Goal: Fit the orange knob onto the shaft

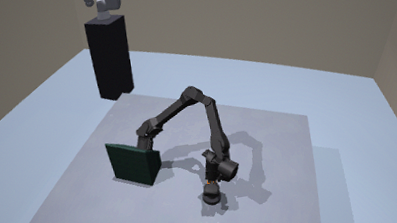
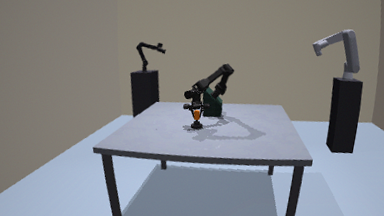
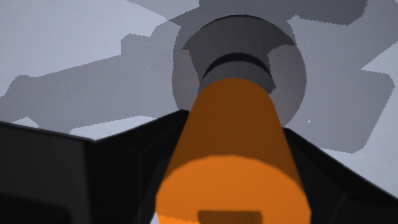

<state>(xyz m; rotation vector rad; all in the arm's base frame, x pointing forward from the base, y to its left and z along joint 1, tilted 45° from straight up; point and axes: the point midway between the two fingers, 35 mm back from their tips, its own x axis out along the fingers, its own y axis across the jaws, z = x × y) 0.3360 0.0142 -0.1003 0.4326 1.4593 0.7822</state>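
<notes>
Right now the orange knob is 20 mm above my gripper tip. From my gripper tip the other things lie so: pedestal 40 mm below.
</notes>
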